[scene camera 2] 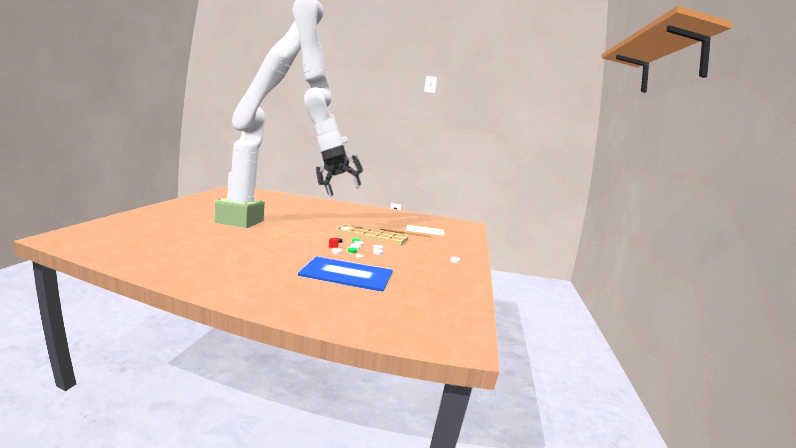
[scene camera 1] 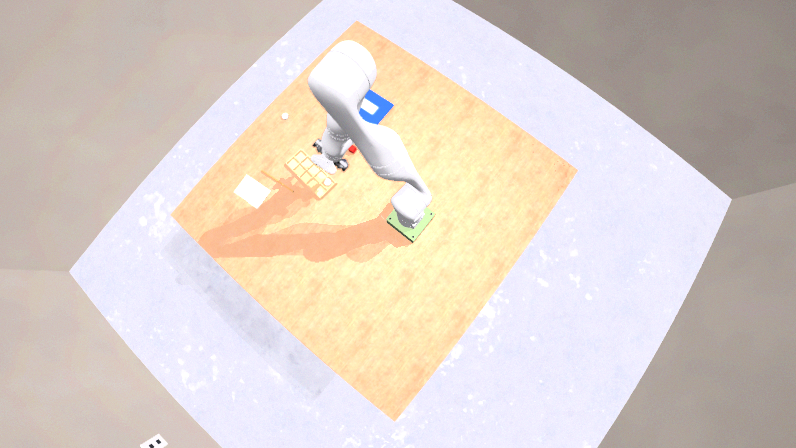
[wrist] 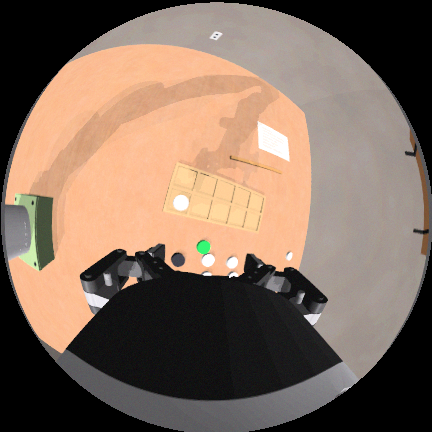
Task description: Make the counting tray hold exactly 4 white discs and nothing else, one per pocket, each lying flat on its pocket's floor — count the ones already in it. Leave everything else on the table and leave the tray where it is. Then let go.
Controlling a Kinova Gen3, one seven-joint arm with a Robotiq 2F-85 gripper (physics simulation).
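The tan counting tray (scene camera 1: 301, 178) (scene camera 2: 404, 241) (wrist: 212, 224) has two rows of pockets. One white disc (scene camera 1: 326, 181) (scene camera 2: 345, 228) (wrist: 181, 202) lies in the corner pocket nearest the robot base; the other pockets look empty in the wrist view. Several loose white discs, among them one disc (scene camera 2: 337, 250) and another (wrist: 232, 262), lie on the table beside the tray. One white disc (scene camera 1: 284, 116) (scene camera 2: 455, 259) (wrist: 289, 255) lies far apart. My gripper (scene camera 1: 329, 154) (scene camera 2: 344, 190) (wrist: 204, 257) is open and empty, high above the table. The wrist view's lower part is hidden by the gripper body.
Green discs (scene camera 2: 352, 249) (wrist: 203, 247), a dark disc (wrist: 178, 260) and a red cube (scene camera 1: 352, 149) (scene camera 2: 333, 242) lie near the loose white discs. A blue board (scene camera 1: 382, 106) (scene camera 2: 315, 268), a thin stick (wrist: 255, 165) and a white sheet (scene camera 1: 252, 190) (scene camera 2: 425, 229) (wrist: 273, 141) lie around the tray.
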